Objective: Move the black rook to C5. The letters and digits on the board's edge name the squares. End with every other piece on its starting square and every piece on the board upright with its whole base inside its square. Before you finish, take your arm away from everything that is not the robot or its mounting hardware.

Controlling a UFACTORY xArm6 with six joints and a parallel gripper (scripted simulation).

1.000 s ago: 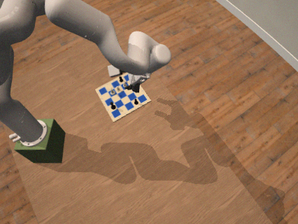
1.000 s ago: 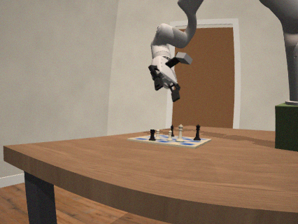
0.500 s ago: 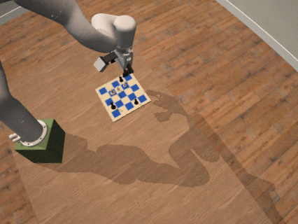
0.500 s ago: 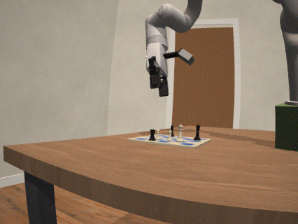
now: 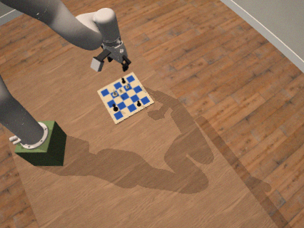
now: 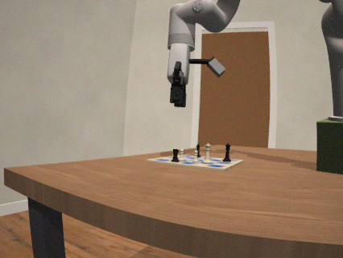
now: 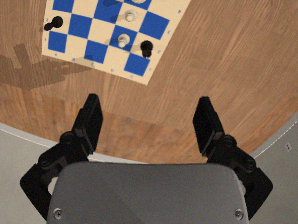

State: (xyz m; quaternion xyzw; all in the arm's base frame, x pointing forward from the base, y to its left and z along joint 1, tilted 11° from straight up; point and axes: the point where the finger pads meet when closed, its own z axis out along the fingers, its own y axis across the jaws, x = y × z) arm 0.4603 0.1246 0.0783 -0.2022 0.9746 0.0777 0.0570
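The blue-and-cream chessboard is 16 cm below my hand, 8 cm to the right of it and 3 cm behind it.
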